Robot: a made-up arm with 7 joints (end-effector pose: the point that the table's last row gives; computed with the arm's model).
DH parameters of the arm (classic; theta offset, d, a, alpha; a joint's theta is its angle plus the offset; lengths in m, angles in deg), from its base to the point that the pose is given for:
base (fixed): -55.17 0 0.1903 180
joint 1: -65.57 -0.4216 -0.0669 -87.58
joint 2: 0 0.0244 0.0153 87.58
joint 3: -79.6 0.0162 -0.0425 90
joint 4: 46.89 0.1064 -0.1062 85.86
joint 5: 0 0.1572 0.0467 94.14
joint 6: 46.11 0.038 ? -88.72
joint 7: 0 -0.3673 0.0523 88.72
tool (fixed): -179.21 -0.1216 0 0
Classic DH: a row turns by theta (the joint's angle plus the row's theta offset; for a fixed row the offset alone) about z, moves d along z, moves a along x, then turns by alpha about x.
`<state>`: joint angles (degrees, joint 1 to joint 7).
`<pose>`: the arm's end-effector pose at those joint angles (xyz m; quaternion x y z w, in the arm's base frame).
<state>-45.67 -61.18 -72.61 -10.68 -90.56 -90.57 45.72</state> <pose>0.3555 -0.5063 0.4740 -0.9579 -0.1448 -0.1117 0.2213</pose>
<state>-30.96 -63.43 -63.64 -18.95 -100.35 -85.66 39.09</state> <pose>0.1494 -0.5421 0.5003 -0.9585 0.1223 -0.2366 0.1018</pose>
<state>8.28 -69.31 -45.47 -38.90 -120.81 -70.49 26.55</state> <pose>-0.1611 -0.2822 0.4762 0.6336 -0.6045 0.3842 0.2925</pose>
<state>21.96 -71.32 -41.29 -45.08 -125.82 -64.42 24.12</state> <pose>-0.1722 -0.1785 0.4453 0.4783 -0.6832 0.3681 0.4111</pose>
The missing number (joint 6, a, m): -0.0476
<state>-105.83 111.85 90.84 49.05 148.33 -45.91 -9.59</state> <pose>0.1308 -0.3725 0.1647 -0.4708 -0.3977 0.4481 0.6476</pose>
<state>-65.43 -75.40 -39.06 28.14 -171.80 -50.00 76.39</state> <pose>0.3016 -0.3409 0.3043 -0.6463 -0.0867 -0.4783 0.5883</pose>
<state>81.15 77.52 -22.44 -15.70 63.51 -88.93 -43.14</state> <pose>-0.2044 -0.2405 0.4977 0.3286 0.2587 0.8583 0.2975</pose>
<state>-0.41 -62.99 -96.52 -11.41 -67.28 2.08 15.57</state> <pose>-0.1094 -0.0924 0.3373 -0.4444 0.6546 0.1022 0.6029</pose>
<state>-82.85 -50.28 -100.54 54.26 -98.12 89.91 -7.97</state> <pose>0.0144 -0.5145 0.7247 -0.1340 0.3919 0.8721 0.2606</pose>
